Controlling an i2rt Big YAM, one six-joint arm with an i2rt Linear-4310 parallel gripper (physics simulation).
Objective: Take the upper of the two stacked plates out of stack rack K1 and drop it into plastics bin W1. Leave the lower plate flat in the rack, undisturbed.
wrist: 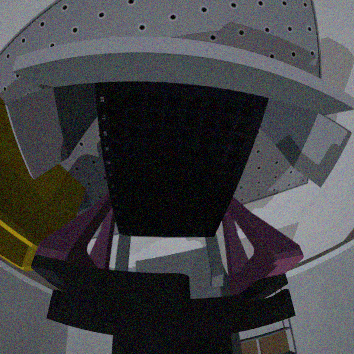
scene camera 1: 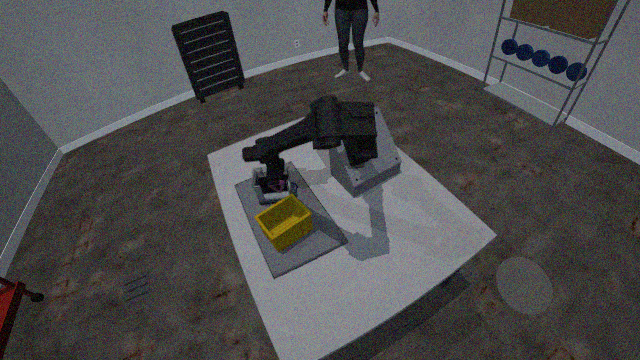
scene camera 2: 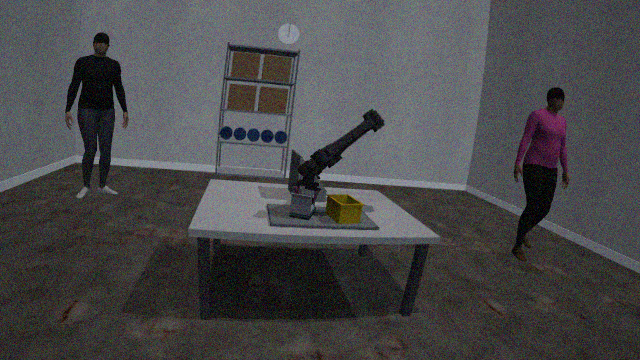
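Where they show: gripper, fingertip midpoint: [wrist: 169, 196] [scene camera 1: 280, 184]; arm's base at its link origin: [scene camera 1: 355, 149].
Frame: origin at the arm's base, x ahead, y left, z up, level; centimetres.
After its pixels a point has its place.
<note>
My gripper [wrist: 169, 196] {x 32.0, y -6.9, z -9.5 cm} [scene camera 1: 280, 186] {x 32.0, y -6.9, z -9.5 cm} [scene camera 2: 309, 193] {x 32.0, y -6.9, z -9.5 cm} points down at the rack. Its purple fingers are shut on the upper plate [wrist: 175, 150] {x 36.8, y -8.7, z -8.0 cm}, a black slab that fills the middle of the wrist view. The plate is at the top of stack rack K1 [wrist: 175, 67] [scene camera 2: 302, 204] {x 41.4, y -9.7, z -8.2 cm} [scene camera 1: 277, 197], a grey rack with pale rims; its exact height above the rack floor cannot be told. The lower plate is hidden behind the held plate and the rack walls. Plastics bin W1 [scene camera 1: 284, 228] {x 38.5, y 17.7, z -5.3 cm} [scene camera 2: 344, 210] {x 45.7, y 9.9, z -8.6 cm} [wrist: 37, 200] {x 35.1, y 5.4, z -9.6 cm} is a yellow open box beside the rack; no plate shows in it.
The rack and bin stand on a grey board [scene camera 1: 320, 240] {x 27.9, y 21.8, z -15.4 cm} [scene camera 2: 280, 220] {x 45.7, y -19.9, z -15.4 cm} with holes, on a white table [scene camera 1: 425, 225] {x -10.4, y 36.2, z -16.7 cm} [scene camera 2: 235, 200] {x 15.3, y -42.8, z -16.7 cm}. The arm's grey base [scene camera 1: 375, 175] {x -4.7, y 8.4, z -9.9 cm} stands behind them. Two people [scene camera 2: 97, 95] [scene camera 2: 542, 150] stand on the floor away from the table.
</note>
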